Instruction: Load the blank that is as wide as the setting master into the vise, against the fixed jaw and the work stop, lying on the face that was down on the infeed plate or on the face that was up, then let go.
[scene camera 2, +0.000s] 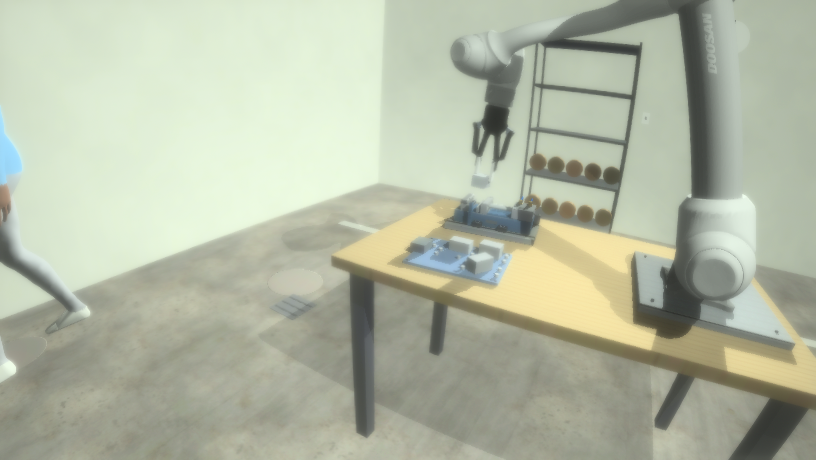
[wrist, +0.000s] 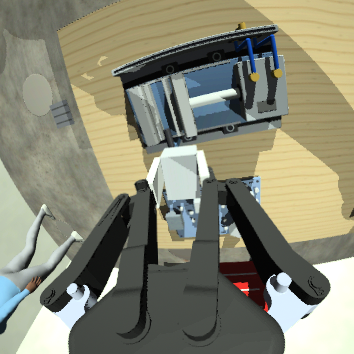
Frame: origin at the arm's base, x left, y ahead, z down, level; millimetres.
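Seen in the pictures: gripper, fingertip midpoint: (scene camera 2: 483, 178) (wrist: 179, 163).
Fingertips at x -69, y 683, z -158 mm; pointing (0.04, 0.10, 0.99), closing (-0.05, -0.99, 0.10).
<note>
A point is followed by its place in that frame.
My gripper (scene camera 2: 486, 169) @(x -69, y 683, z -158 mm) (wrist: 179, 163) @(x -69, y 683, z -158 mm) is shut on a light grey blank (scene camera 2: 480, 181) @(x -24, y 674, z -158 mm) (wrist: 179, 175) @(x -60, y 683, z -171 mm), gripped by opposite sides between the pale finger pads. The blank hangs in the air above the vise (scene camera 2: 492, 217) @(x -78, y 640, z -35 mm) (wrist: 215, 117) @(x -99, y 629, z -39 mm) in the scene view. In the wrist view the vise lies beyond the blank, with two upright jaw plates at its left and a block with blue rods at its right. The blue infeed plate (scene camera 2: 437, 262) @(x 238, y 669, z 13 mm) (wrist: 189, 220) @(x 203, y 707, z 13 mm) carries several grey blocks; I cannot tell which is the setting master. Much of the plate is hidden behind my fingers in the wrist view.
Both stand on the wooden table (scene camera 2: 571, 274) @(x 70, y 340, z 21 mm) (wrist: 300, 175) @(x 67, y 405, z 21 mm). The robot's base plate (scene camera 2: 651, 291) @(x 92, y 124, z -1 mm) is at the table's right. A shelf rack (scene camera 2: 626, 137) with round orange-brown items stands behind. A person (scene camera 2: 34, 268) (wrist: 25, 260) is on the floor at the left.
</note>
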